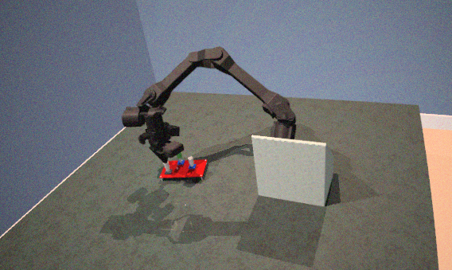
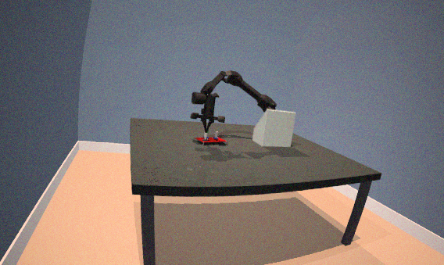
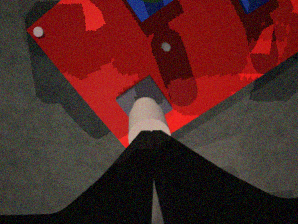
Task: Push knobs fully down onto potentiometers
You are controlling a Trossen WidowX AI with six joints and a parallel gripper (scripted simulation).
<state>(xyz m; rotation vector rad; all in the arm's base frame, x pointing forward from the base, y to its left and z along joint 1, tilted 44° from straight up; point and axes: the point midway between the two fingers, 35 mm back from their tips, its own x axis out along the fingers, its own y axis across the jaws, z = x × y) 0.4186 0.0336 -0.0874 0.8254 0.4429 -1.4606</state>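
Now: the grey knob 2 cm below my gripper tip.
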